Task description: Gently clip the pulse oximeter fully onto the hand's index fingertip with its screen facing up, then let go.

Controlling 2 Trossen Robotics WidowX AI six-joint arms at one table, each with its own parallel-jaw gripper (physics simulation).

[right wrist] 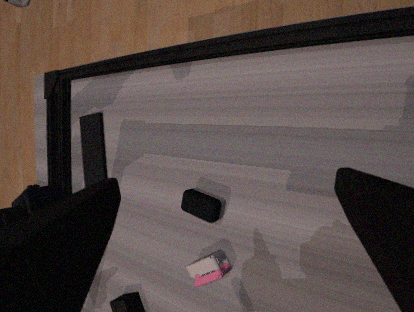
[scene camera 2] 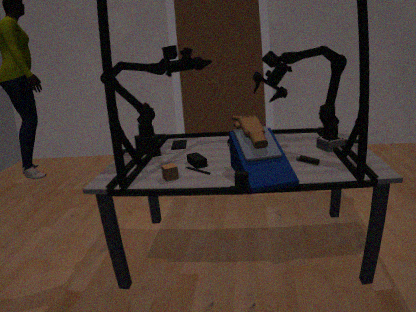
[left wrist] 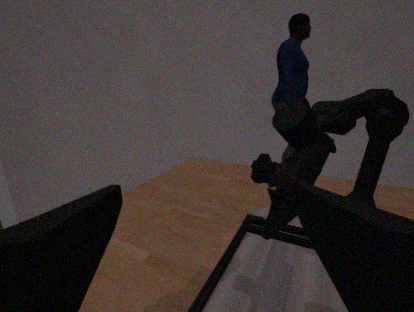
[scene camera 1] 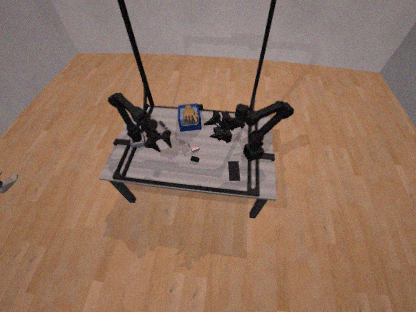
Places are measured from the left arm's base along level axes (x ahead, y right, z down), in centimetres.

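Pixels of known places: left gripper, fingertip midpoint: (scene camera 2: 208, 61) (left wrist: 208, 192) (scene camera 1: 206, 130); right gripper, fingertip midpoint: (right wrist: 227, 183) (scene camera 2: 261, 97) (left wrist: 266, 237) (scene camera 1: 165, 149); left arm's base, link origin: (scene camera 2: 146, 136) (scene camera 1: 254, 147); right arm's base, link origin: (scene camera 2: 330, 138) (scene camera 1: 136, 138).
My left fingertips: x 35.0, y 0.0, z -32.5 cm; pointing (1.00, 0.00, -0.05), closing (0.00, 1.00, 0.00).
Ahead of a thing's pixels: the offset from my left fingertips to its top centre.
The pulse oximeter {dz +38.8, dx +2.1, dy +19.8 cm} (scene camera 1: 195, 149) (right wrist: 209, 269), small, white and pink, lies on the table; in the right wrist view it is low, between and beyond the fingers. It does not show in scene camera 2. The tan hand (scene camera 1: 190, 115) (scene camera 2: 252, 131) rests on a grey pad on a sloped blue stand (scene camera 1: 191, 128) (scene camera 2: 270, 172). My right gripper (scene camera 1: 164, 148) (scene camera 2: 264, 96) (right wrist: 227, 183) is open and empty, in the air above the table, apart from the oximeter. My left gripper (scene camera 1: 209, 130) (scene camera 2: 210, 62) (left wrist: 208, 192) is open and empty, high above the table.
A black block {dz +38.7, dx +5.4, dy +11.2 cm} (scene camera 1: 195, 159) (right wrist: 201, 205) lies near the oximeter. A dark flat slab {dz +41.2, dx -16.9, dy -6.9 cm} (scene camera 1: 234, 171) (scene camera 2: 179, 144) (right wrist: 94, 150) lies farther off. Scene camera 2 shows a wooden cube {dz +37.0, dx -34.9, dy +36.6 cm} (scene camera 2: 170, 172), a black box {dz +38.5, dx -20.2, dy +27.1 cm} (scene camera 2: 197, 160), a thin pen {dz +41.0, dx -23.3, dy +35.1 cm} (scene camera 2: 198, 170) and a dark cylinder {dz +39.2, dx +18.4, dy +52.8 cm} (scene camera 2: 308, 160).
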